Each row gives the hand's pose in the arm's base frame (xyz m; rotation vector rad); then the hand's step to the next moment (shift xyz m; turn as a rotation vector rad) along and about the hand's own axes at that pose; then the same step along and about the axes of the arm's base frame.
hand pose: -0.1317 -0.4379 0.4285 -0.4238 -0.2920 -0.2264
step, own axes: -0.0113 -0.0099 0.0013 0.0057 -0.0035 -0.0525
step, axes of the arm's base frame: -0.0136 -0.0065 0.0011 0.0164 -0.0268 -0.0426
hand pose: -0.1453 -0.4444 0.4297 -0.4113 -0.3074 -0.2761
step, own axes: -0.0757 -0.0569 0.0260 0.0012 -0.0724 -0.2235
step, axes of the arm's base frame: -0.0939 -0.0239 0.0163 0.0303 -0.1600 -0.1693
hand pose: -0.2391 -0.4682 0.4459 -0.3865 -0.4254 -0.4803
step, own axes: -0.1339 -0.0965 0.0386 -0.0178 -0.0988 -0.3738
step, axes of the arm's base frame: -0.1688 -0.0137 -0.0066 0.0463 -0.2423 -0.2983
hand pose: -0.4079 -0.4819 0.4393 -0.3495 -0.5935 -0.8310
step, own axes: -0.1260 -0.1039 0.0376 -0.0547 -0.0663 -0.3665
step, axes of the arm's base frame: -0.1600 0.0272 -0.0417 0.0493 -0.1965 -0.3173
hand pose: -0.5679 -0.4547 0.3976 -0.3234 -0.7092 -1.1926
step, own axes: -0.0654 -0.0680 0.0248 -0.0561 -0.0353 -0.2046
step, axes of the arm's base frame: -0.0835 0.0380 -0.0333 0.0243 -0.0904 -0.1937
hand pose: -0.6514 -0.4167 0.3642 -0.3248 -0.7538 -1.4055
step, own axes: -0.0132 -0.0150 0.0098 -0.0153 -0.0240 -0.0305
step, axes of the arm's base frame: -0.0169 0.0136 -0.0047 -0.0143 -0.0113 -0.0375
